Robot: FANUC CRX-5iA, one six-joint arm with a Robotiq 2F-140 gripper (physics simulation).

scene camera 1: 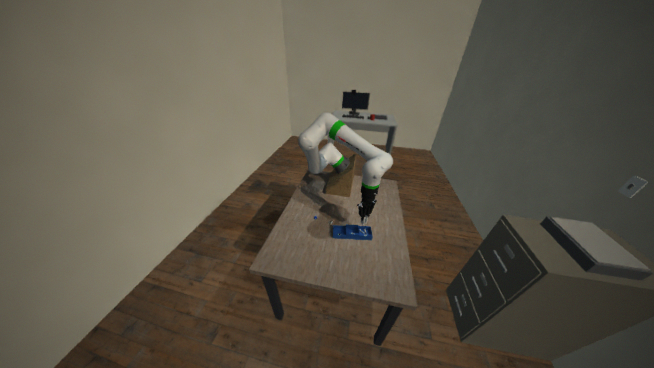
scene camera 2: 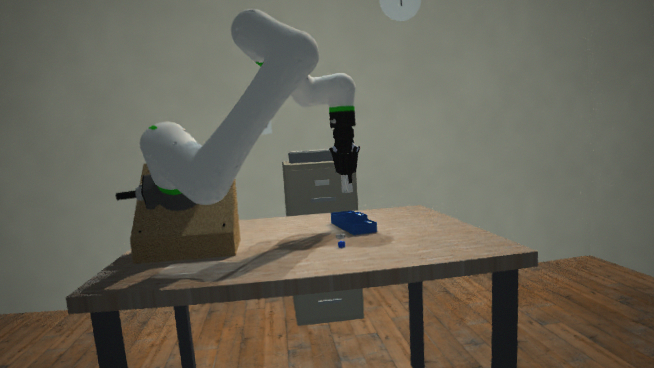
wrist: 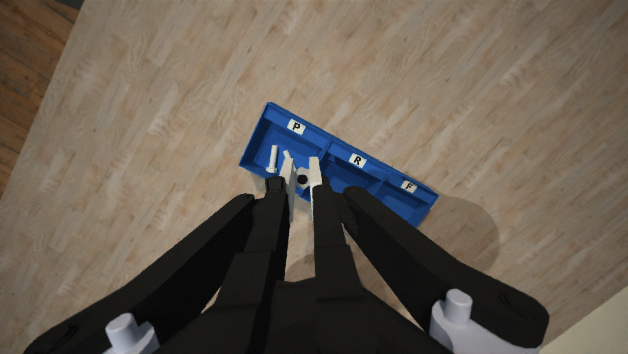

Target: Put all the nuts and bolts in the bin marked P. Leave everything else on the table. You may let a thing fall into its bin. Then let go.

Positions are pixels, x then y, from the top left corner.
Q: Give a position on a blue bin tray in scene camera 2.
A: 355, 223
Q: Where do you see a blue bin tray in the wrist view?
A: At 344, 165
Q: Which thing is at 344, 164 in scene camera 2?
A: The gripper.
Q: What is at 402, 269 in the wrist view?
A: The gripper.
